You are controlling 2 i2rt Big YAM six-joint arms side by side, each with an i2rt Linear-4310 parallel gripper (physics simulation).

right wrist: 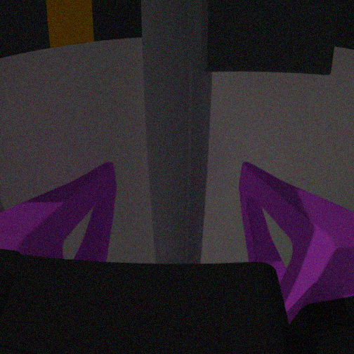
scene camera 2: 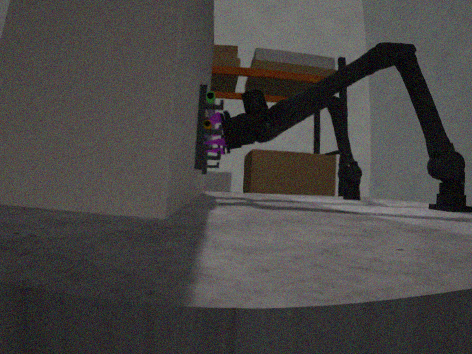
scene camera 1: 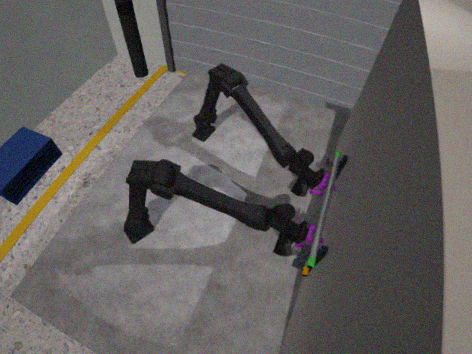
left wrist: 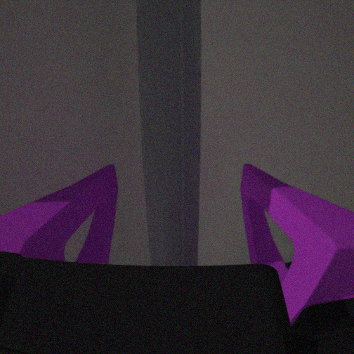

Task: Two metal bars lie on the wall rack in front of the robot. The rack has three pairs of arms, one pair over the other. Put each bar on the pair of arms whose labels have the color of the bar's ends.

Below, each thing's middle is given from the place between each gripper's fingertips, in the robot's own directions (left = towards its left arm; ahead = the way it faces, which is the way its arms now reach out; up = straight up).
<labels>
My right gripper is now 120 mm to the right of the orange-ended bar [left wrist: 168,46] and 30 mm past it. Round my right hand: green-ended metal bar [scene camera 1: 311,260] 130 mm to the left, 80 mm above, 30 mm behind.
Now: left hand 120 mm to the left of the orange-ended bar, 20 mm past it and 10 mm below it. From my left hand the other things lie so: green-ended metal bar: 120 mm to the right, 90 mm above, 20 mm behind.
</labels>
